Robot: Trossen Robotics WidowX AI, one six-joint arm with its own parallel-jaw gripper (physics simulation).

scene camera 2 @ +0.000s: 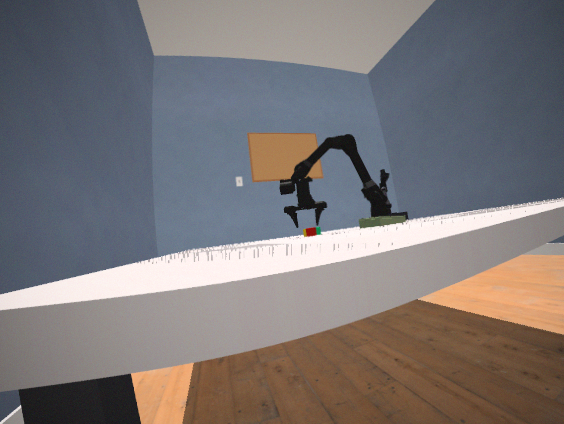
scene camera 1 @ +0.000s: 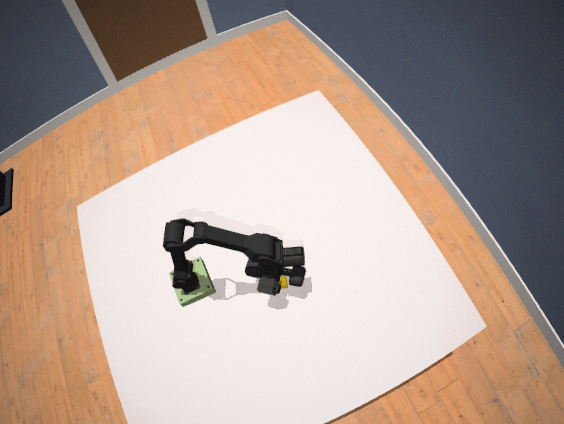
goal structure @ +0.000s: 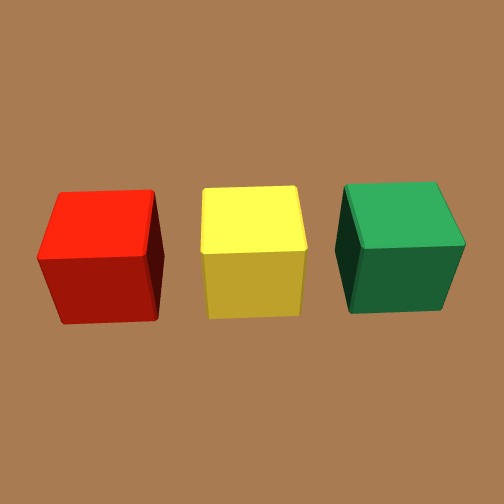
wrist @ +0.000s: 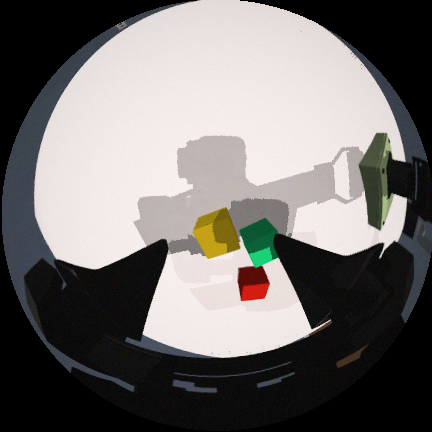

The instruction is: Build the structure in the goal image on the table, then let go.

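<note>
A yellow cube, a green cube and a red cube lie separately on the white table. In the wrist view, yellow is left of green with a narrow gap, and red is below green. My gripper is open and empty, a little above the cubes. In the wrist view its right fingertip hides part of the green cube's edge. The arm and gripper hide green and red in scene camera 1.
The arm's green base plate sits on the table, left of the cubes in scene camera 1 and right of them in scene camera 2. The arm arches from it over the table. Shadows of the arm fall around the cubes.
</note>
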